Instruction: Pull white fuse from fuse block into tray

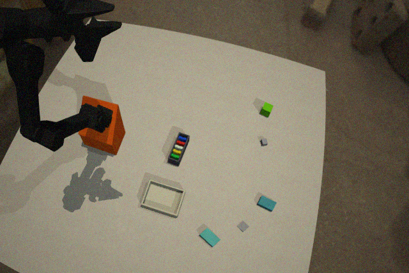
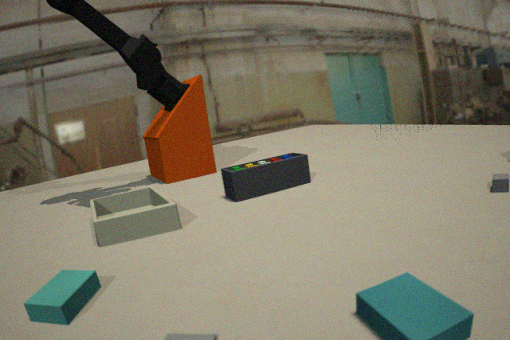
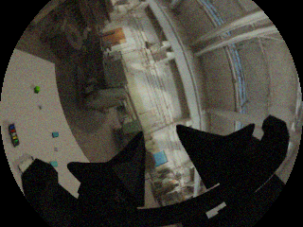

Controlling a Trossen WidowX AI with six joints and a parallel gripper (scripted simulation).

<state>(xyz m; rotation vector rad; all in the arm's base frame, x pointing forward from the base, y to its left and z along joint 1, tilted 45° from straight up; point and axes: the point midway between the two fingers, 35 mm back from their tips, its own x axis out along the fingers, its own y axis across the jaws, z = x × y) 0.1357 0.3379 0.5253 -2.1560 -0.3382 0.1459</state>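
Right now the white fuse is 40 mm ahead of my gripper tip, 180 mm to the left of it and 730 mm below it. The rest, counted from my gripper tip: yellow fuse: 40 mm ahead, 160 mm to the left, 730 mm below; then green fuse: 40 mm ahead, 140 mm to the left, 730 mm below; then pale tray: 60 mm ahead, 30 mm to the right, 750 mm below.
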